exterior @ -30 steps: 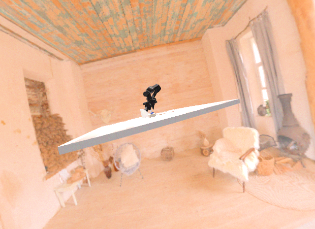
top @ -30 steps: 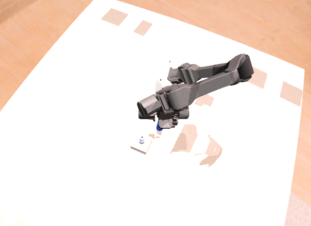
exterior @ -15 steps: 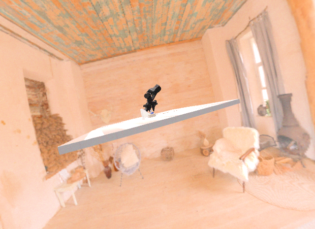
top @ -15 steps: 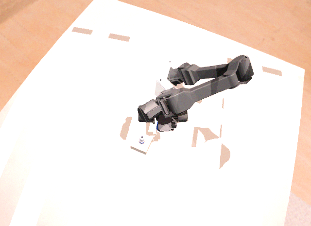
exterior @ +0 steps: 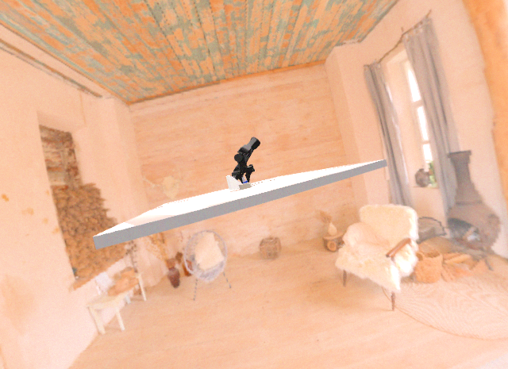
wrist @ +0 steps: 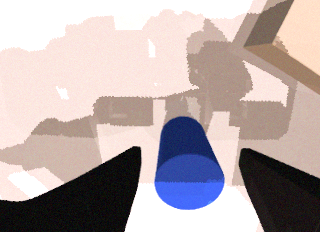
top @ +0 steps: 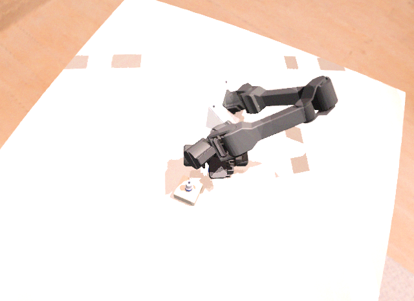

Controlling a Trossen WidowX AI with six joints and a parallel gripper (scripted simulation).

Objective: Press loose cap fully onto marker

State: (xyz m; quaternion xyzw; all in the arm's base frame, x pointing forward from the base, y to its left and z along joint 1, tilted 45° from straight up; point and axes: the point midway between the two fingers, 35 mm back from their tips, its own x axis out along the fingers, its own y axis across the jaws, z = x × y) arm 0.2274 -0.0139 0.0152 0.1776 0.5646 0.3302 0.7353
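The blue cap lies 10 mm below my gripper tip. The rest, counted from my gripper tip: holder block: 90 mm ahead, 50 mm to the right, 10 mm below.
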